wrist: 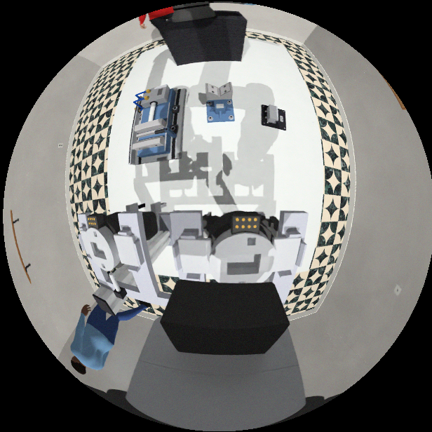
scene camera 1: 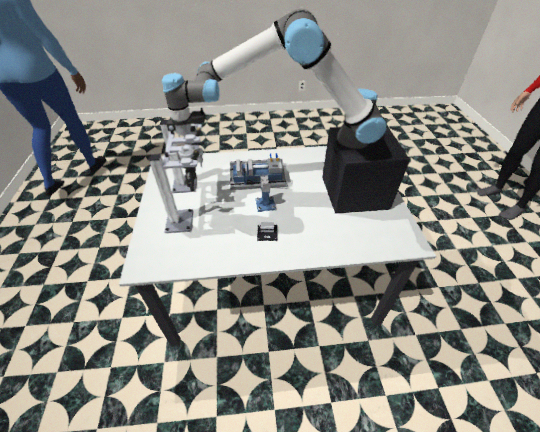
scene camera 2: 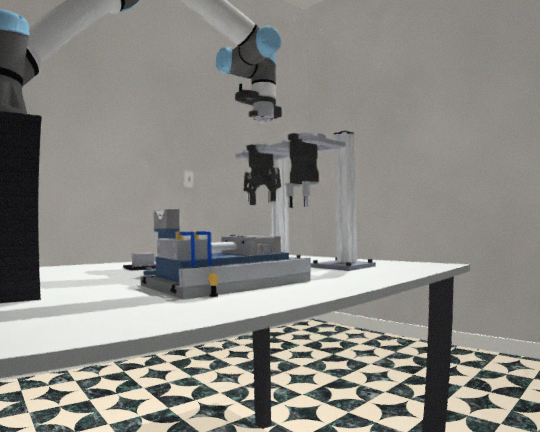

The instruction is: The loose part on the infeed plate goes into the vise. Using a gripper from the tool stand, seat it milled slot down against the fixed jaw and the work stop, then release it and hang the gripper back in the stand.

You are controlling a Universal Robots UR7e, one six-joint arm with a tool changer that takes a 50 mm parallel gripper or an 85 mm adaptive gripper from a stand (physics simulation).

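Seen in the pictures: hand at its tool point: (scene camera 2: 263, 118); arm's base at its link origin: (scene camera 1: 353, 139).
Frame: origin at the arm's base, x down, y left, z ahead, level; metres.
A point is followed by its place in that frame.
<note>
The loose part (scene camera 1: 268, 226) @[z 0.365, x 0.263, y 0.344 m] (scene camera 2: 143, 259) @[z 0.370, x 0.280, y 0.317 m] (wrist: 271, 114), a light grey block, lies on the black infeed plate (scene camera 1: 261, 238) @[z 0.393, x 0.299, y 0.387 m] (wrist: 282, 125); its slot cannot be made out. The blue and grey vise (scene camera 1: 257, 173) @[z 0.457, x 0.248, y -0.017 m] (scene camera 2: 240, 272) @[z 0.449, x 0.272, y -0.157 m] (wrist: 150, 123) has no part between its jaws. The arm's bare tool changer (scene camera 2: 263, 111) @[z 0.698, x -0.147, y 0.196 m] is above the tool stand (scene camera 1: 164, 192) @[z 0.818, x 0.108, y 0.327 m] (scene camera 2: 346, 200) @[z 0.854, x 0.125, y 0.020 m], apart from both grippers. The adaptive gripper (scene camera 2: 262, 199) and the parallel gripper (scene camera 2: 298, 202) hang in the stand, fingers apart and empty. In the wrist view their round coupling plates show from above; their fingertips are hidden.
A blue stand with a grey V-block (scene camera 1: 265, 186) @[z 0.393, x 0.158, y 0.190 m] (scene camera 2: 169, 219) @[z 0.396, x 0.171, y 0.122 m] (wrist: 219, 91) is between vise and infeed plate. The black pedestal (scene camera 1: 365, 175) @[z -0.052, x 0.077, y 0.169 m] (scene camera 2: 20, 210) @[z 0.076, x 0.159, y -0.099 m] (wrist: 205, 42) carries the arm. A person in blue (scene camera 1: 22, 45) (wrist: 92, 345) stands beyond the stand; another is at right.
</note>
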